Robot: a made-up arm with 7 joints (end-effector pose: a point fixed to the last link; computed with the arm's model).
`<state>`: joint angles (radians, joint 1 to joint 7).
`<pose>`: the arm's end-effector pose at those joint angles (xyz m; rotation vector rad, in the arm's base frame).
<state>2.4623 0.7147 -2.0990 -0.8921 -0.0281 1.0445 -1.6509</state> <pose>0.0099 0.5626 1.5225 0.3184 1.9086 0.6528</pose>
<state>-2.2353 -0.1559 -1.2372 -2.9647 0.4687 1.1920 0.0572</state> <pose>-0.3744 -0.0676 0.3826 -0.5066 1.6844 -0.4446</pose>
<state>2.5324 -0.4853 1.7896 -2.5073 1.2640 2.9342 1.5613</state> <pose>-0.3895 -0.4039 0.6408 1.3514 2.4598 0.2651</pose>
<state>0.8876 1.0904 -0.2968 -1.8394 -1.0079 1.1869 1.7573</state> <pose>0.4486 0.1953 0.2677 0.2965 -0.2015 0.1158</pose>
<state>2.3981 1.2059 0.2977 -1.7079 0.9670 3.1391 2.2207</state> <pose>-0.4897 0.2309 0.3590 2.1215 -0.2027 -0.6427</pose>
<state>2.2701 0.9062 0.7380 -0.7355 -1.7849 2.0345 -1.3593</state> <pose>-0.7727 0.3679 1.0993 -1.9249 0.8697 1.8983</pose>
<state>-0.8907 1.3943 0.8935 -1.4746 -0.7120 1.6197 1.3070</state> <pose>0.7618 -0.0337 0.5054 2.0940 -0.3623 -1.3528</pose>
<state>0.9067 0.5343 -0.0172 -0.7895 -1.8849 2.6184 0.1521</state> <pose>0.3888 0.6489 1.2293 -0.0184 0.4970 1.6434</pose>
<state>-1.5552 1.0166 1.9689 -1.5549 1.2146 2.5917 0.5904</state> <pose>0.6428 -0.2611 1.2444 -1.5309 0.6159 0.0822</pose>
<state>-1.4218 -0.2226 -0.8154 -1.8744 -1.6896 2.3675 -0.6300</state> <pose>-0.3831 -0.6238 1.0301 1.3974 0.3163 -1.5835</pose>
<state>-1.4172 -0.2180 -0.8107 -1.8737 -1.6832 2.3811 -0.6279</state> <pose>-0.3761 -0.6277 1.0294 1.3905 0.3244 -1.5625</pose>
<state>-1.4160 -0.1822 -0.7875 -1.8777 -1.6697 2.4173 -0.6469</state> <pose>-0.3565 -0.6405 1.0113 1.4042 0.3977 -1.5113</pose>
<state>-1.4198 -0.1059 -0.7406 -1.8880 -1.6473 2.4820 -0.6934</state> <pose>-0.3217 -0.6609 0.9682 1.4436 0.5515 -1.4155</pose>
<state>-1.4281 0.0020 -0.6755 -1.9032 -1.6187 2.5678 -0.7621</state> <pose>-0.2771 -0.6792 0.9015 1.4991 0.7606 -1.2729</pose>
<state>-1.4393 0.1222 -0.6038 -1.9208 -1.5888 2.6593 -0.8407</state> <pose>-0.2318 -0.6859 0.8225 1.5554 0.9788 -1.0974</pose>
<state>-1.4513 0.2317 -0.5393 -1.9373 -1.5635 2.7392 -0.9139</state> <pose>-0.1946 -0.6796 0.7485 1.5997 1.1616 -0.9221</pose>
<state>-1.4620 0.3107 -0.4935 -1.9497 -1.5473 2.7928 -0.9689</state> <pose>-0.1709 -0.6676 0.6950 1.6287 1.2841 -0.7892</pose>
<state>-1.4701 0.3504 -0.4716 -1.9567 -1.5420 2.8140 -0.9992</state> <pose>-0.1621 -0.6588 0.6677 1.6467 1.3454 -0.7258</pose>
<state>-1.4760 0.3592 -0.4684 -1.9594 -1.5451 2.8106 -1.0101</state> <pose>-0.1643 -0.6555 0.6606 1.6592 1.3645 -0.7214</pose>
